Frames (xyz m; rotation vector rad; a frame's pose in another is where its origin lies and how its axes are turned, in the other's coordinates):
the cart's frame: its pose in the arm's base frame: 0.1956 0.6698 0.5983 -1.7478 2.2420 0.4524
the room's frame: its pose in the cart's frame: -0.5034 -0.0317 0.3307 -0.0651 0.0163 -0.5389
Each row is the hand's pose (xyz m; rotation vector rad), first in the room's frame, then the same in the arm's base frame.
Working: the room's frame: its pose in the arm's base frame: 0.3526 1.2418 0.4888 -2.2820 1.6727 0.3900

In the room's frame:
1: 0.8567 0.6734 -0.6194 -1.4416 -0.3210 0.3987
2: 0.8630 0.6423 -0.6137 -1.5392 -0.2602 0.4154
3: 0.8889 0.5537 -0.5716 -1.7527 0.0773 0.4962
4: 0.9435 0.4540 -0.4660 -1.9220 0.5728 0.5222
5: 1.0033 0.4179 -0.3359 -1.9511 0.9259 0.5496
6: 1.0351 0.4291 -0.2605 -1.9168 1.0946 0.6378
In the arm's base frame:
1: -0.0108 0.0592 0.6901 1.3941 -1.1690 -1.5938
2: 0.0204 0.0648 0.6845 1.3159 -1.1060 -1.5431
3: 0.1106 0.0836 0.6419 1.1121 -1.0060 -1.2419
4: 0.2166 0.1046 0.5306 0.9327 -0.8663 -0.8254
5: 0.2621 0.1121 0.3903 0.8190 -0.8082 -0.5389
6: 0.2570 0.1097 0.3079 0.7301 -0.8416 -0.4007

